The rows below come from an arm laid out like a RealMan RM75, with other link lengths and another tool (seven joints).
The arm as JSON. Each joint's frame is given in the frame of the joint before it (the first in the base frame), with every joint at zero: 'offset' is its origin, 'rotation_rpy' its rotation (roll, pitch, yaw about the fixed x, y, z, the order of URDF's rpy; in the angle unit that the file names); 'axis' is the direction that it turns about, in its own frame. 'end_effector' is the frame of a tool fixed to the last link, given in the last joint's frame.
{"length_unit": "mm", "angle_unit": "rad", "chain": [
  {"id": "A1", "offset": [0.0, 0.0, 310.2], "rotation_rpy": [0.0, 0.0, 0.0], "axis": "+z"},
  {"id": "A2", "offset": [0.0, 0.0, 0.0], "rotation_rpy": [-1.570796, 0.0, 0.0], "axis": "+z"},
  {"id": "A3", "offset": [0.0, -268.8, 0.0], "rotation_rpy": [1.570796, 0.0, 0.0], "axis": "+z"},
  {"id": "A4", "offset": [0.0, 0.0, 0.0], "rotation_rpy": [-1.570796, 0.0, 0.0], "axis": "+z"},
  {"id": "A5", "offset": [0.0, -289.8, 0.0], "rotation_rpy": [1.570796, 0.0, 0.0], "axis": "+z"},
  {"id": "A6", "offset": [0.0, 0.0, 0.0], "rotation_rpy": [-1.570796, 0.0, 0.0], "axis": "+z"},
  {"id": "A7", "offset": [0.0, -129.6, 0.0], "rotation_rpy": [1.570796, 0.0, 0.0], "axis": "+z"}
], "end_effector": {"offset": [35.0, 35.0, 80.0], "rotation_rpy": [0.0, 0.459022, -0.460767]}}
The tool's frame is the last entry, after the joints.
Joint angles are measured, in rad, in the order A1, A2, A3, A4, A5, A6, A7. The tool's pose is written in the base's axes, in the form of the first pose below.
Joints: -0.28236, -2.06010, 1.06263, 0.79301, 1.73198, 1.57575, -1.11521
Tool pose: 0.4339 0.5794 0.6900 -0.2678; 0.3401 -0.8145 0.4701 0.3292; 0.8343 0.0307 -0.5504 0.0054; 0 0 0 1
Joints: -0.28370, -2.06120, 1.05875, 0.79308, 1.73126, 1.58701, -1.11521
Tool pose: 0.4287 0.5748 0.6970 -0.2661; 0.3415 -0.8173 0.4640 0.3279; 0.8364 0.0391 -0.5467 0.0065; 0 0 0 1
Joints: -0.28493, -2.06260, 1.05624, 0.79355, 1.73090, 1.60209, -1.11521
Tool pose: 0.4233 0.5678 0.7060 -0.2639; 0.3450 -0.8216 0.4538 0.3258; 0.8377 0.0515 -0.5437 0.0074; 0 0 0 1
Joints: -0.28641, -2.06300, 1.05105, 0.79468, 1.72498, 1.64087, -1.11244
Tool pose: 0.4101 0.5479 0.7292 -0.2592; 0.3504 -0.8328 0.4286 0.3203; 0.8421 0.0797 -0.5334 0.0113; 0 0 0 1
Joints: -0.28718, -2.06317, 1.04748, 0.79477, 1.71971, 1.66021, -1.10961
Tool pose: 0.4020 0.5370 0.7417 -0.2567; 0.3507 -0.8385 0.4170 0.3177; 0.8458 0.0925 -0.5254 0.0136; 0 0 0 1
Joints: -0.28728, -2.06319, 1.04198, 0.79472, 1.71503, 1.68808, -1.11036
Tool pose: 0.3897 0.5253 0.7564 -0.2540; 0.3565 -0.8434 0.4020 0.3138; 0.8492 0.1130 -0.5159 0.0170; 0 0 0 1
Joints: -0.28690, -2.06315, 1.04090, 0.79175, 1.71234, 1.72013, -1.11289
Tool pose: 0.3771 0.5128 0.7713 -0.2515; 0.3709 -0.8467 0.3816 0.3079; 0.8487 0.1422 -0.5094 0.0193; 0 0 0 1
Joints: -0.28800, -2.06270, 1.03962, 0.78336, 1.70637, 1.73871, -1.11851
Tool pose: 0.3614 0.5105 0.7802 -0.2500; 0.3841 -0.8440 0.3743 0.3048; 0.8496 0.1644 -0.5012 0.0207; 0 0 0 1
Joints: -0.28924, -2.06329, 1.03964, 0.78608, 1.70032, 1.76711, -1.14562
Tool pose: 0.3406 0.5094 0.7902 -0.2455; 0.4102 -0.8368 0.3627 0.3016; 0.8460 0.2006 -0.4940 0.0243; 0 0 0 1
